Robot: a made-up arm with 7 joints. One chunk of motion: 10 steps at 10 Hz.
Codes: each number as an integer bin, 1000 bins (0 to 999) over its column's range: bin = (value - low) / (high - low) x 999, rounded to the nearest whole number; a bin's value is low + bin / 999 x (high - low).
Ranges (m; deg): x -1.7..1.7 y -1.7..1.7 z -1.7..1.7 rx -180..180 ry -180..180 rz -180..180
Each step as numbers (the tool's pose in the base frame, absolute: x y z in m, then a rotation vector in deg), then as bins.
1 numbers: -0.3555 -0.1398 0.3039 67.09 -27.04 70.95
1 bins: 395 458 589 686 424 696
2 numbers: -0.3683 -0.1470 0.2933 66.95 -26.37 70.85
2 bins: 391 456 586 685 426 696
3 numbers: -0.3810 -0.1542 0.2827 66.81 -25.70 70.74
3 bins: 388 454 583 685 428 696
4 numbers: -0.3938 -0.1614 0.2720 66.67 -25.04 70.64
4 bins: 384 452 579 685 430 696
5 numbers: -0.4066 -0.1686 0.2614 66.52 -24.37 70.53
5 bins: 380 450 576 684 432 695
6 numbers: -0.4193 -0.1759 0.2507 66.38 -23.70 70.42
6 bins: 376 448 573 684 434 695
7 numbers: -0.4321 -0.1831 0.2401 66.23 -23.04 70.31
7 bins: 373 446 570 683 436 695
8 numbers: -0.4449 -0.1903 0.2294 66.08 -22.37 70.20
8 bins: 369 444 567 683 437 694
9 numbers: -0.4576 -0.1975 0.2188 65.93 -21.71 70.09
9 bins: 365 441 564 682 439 694
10 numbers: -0.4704 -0.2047 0.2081 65.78 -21.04 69.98
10 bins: 361 439 561 682 441 694
